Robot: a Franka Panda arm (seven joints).
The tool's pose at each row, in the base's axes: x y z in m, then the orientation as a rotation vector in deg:
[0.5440, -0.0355, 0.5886, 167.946, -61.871, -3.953]
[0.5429, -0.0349, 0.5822, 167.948, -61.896, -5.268]
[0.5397, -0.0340, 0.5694, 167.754, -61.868, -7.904]
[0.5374, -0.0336, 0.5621, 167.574, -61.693, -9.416]
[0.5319, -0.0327, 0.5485, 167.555, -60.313, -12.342]
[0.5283, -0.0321, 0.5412, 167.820, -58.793, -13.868]
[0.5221, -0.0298, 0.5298, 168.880, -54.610, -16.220]
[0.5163, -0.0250, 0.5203, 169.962, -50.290, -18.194]
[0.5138, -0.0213, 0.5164, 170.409, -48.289, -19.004]
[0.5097, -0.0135, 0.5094, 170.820, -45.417, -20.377]
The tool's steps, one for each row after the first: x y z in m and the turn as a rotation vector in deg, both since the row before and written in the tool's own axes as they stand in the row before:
[-0.0010, 0.0001, 0.0064, -0.249, -0.805, 0.006]
[-0.0024, 0.0009, 0.0130, -0.673, -1.554, 0.015]
[-0.0014, 0.0008, 0.0075, -0.486, -0.859, -0.067]
[-0.0035, 0.0021, 0.0141, -0.984, -1.645, -0.829]
[-0.0022, 0.0013, 0.0077, -0.533, -0.847, -0.977]
[-0.0046, 0.0011, 0.0123, -0.820, -1.288, -2.766]
[-0.0059, -0.0014, 0.0105, -0.680, -1.081, -2.860]
[-0.0033, -0.0021, 0.0044, -0.314, -0.435, -1.313]
[-0.0061, -0.0052, 0.0079, -0.632, -0.731, -1.833]

